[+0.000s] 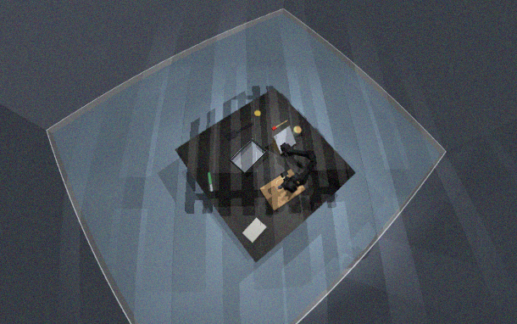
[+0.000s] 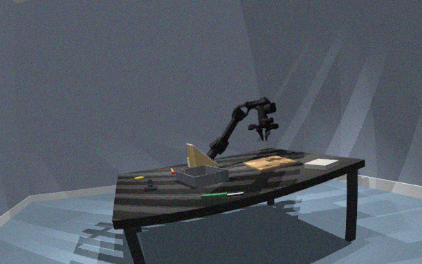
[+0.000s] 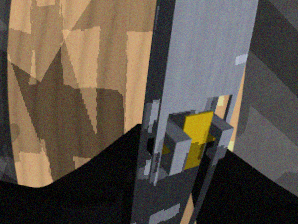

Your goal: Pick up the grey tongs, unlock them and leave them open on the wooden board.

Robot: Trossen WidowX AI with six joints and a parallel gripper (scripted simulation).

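Right now the yellow lock piece is 40 mm above my gripper tip and 10 mm ahead of it. From my gripper tip the other things lie so: white block (430 mm ahead, 150 mm to the left, 140 mm below); then grey roasting tin (430 mm to the right, 120 mm below, 70 mm ahead); then wooden board (140 mm below, 10 mm to the left).
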